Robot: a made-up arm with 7 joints.
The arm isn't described. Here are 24 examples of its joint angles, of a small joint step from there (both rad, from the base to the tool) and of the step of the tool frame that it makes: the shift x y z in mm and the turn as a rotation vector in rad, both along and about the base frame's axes.
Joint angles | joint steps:
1: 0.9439 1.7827 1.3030 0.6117 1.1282 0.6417 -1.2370 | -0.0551 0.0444 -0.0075 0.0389 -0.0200 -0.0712 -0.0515
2: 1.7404 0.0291 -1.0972 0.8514 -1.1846 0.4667 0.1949 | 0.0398 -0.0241 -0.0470 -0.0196 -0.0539 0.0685 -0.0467
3: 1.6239 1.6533 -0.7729 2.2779 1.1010 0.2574 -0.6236 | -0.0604 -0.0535 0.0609 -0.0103 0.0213 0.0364 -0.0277
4: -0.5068 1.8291 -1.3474 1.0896 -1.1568 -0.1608 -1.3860 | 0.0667 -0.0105 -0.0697 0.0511 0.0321 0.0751 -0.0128
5: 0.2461 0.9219 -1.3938 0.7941 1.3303 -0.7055 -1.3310 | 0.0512 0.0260 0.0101 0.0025 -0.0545 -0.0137 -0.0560
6: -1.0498 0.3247 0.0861 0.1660 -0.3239 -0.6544 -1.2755 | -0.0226 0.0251 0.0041 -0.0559 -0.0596 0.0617 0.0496
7: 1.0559 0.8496 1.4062 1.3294 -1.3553 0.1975 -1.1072 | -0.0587 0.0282 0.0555 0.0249 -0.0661 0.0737 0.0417
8: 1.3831 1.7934 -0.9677 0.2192 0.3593 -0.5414 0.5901 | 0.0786 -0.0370 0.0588 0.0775 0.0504 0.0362 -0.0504
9: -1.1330 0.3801 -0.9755 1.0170 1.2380 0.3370 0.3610 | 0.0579 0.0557 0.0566 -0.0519 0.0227 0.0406 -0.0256
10: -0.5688 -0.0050 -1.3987 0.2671 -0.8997 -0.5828 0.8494 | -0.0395 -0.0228 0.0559 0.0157 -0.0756 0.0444 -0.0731
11: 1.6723 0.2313 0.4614 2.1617 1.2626 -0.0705 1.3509 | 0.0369 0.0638 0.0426 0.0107 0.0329 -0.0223 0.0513
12: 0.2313 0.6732 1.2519 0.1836 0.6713 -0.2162 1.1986 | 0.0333 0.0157 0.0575 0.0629 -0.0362 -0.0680 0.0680
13: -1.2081 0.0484 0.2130 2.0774 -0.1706 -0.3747 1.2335 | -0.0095 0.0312 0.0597 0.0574 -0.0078 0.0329 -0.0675
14: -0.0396 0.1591 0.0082 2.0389 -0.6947 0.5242 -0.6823 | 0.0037 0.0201 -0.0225 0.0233 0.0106 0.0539 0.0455
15: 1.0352 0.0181 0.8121 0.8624 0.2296 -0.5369 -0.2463 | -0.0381 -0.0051 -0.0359 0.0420 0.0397 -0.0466 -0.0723
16: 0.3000 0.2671 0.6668 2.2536 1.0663 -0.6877 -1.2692 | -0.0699 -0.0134 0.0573 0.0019 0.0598 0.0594 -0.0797
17: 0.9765 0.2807 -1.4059 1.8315 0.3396 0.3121 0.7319 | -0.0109 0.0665 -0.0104 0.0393 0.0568 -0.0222 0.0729
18: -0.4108 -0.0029 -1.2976 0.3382 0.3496 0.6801 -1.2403 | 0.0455 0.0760 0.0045 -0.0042 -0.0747 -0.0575 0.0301
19: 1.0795 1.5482 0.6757 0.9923 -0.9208 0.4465 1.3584 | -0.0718 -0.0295 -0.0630 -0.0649 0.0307 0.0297 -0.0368
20: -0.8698 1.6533 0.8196 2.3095 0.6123 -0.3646 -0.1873 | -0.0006 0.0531 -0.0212 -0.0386 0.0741 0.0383 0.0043
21: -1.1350 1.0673 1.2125 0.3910 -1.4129 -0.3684 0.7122 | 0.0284 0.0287 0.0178 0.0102 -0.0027 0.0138 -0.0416
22: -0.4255 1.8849 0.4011 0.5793 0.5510 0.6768 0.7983 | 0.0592 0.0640 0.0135 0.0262 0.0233 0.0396 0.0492
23: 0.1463 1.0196 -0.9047 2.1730 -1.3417 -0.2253 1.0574 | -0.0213 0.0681 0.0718 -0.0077 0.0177 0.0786 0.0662
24: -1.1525 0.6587 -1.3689 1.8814 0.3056 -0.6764 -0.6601 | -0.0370 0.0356 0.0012 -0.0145 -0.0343 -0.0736 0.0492
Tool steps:
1: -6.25 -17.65 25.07 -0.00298 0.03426 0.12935
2: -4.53 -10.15 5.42 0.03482 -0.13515 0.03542
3: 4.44 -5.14 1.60 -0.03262 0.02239 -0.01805
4: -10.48 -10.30 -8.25 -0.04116 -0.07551 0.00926
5: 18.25 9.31 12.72 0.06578 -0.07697 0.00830
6: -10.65 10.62 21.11 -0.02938 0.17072 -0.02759
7: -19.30 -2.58 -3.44 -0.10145 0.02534 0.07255
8: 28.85 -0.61 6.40 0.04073 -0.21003 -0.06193
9: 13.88 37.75 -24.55 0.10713 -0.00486 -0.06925
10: -10.08 -13.34 9.44 -0.01474 -0.04574 0.05986
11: -17.34 9.58 -5.58 -0.02062 -0.11405 0.06814
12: 7.53 15.08 20.51 0.16739 -0.06971 0.01612
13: 8.08 12.61 14.74 0.09757 -0.04400 0.04409
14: -2.10 -3.67 5.47 -0.01333 0.04454 -0.02629
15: -4.36 -2.15 -2.85 -0.03871 -0.02439 0.06567
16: -6.44 7.53 -11.76 -0.10801 0.09518 -0.05439
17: -0.80 13.63 -5.79 0.04141 0.08078 -0.06100
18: 17.75 35.75 -11.66 0.00278 -0.07269 -0.05672
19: 37.56 15.82 -12.49 -0.07268 0.09273 -0.01930
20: 8.30 -0.49 -2.57 0.00840 0.08689 0.03441
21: 16.07 4.21 4.51 0.04640 -0.06209 -0.06312
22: 6.43 -17.28 34.54 -0.01835 -0.07279 -0.04533
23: 7.69 17.62 4.45 0.09192 -0.03905 0.14878
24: -11.16 10.58 5.13 -0.04728 -0.02964 -0.00254
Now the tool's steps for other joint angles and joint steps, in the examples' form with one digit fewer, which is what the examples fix.
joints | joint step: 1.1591 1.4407 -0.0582 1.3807 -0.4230 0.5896 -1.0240 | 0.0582 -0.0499 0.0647 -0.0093 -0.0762 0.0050 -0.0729
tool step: -14.1 2.3 8.6 0.0292 -0.1569 0.0695
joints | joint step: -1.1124 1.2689 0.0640 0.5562 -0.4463 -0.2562 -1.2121 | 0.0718 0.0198 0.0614 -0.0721 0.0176 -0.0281 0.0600
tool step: 14.2 12.5 16.7 0.0425 -0.0824 0.0720
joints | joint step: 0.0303 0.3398 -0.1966 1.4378 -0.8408 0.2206 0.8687 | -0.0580 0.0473 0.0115 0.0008 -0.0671 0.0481 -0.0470
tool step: -14.1 14.5 -10.7 0.1312 0.0143 0.0550
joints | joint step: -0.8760 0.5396 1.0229 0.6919 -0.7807 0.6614 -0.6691 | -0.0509 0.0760 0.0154 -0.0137 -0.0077 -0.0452 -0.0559
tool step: 4.4 20.9 25.4 0.0697 0.0568 -0.1134
